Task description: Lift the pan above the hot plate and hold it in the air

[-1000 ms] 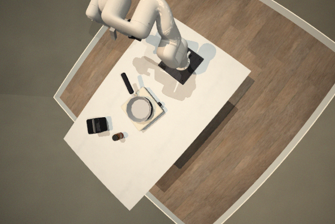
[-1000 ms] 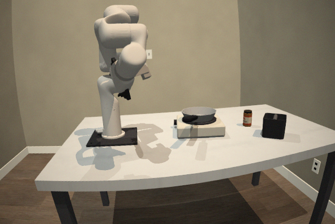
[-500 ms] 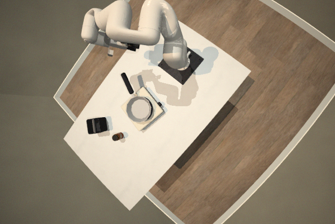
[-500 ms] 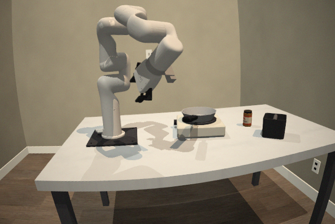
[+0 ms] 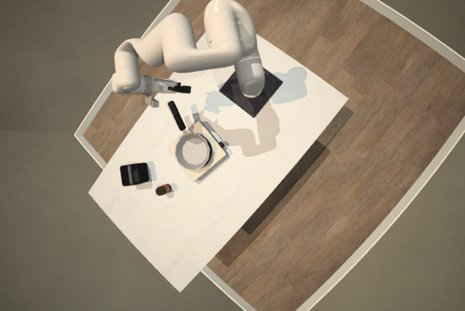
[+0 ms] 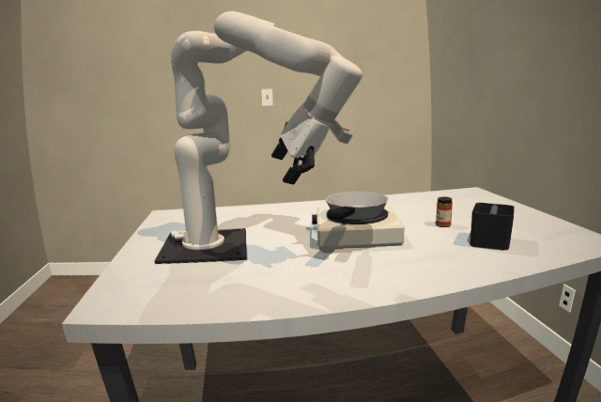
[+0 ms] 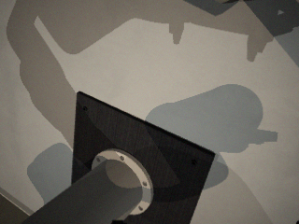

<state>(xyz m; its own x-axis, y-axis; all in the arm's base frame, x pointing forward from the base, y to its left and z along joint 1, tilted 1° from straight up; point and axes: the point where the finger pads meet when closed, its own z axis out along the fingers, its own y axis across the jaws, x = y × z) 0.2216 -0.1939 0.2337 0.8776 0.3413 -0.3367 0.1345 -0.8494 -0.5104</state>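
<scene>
The grey pan lies 21 cm ahead of my hand, 11 cm to the left of it and 15 cm below it. Round my hand: black box (58 cm ahead, 6 cm to the right, 20 cm below); then hot plate (22 cm ahead, 17 cm to the left, 21 cm below); then brown jar (53 cm ahead, 14 cm to the left, 20 cm below).
</scene>
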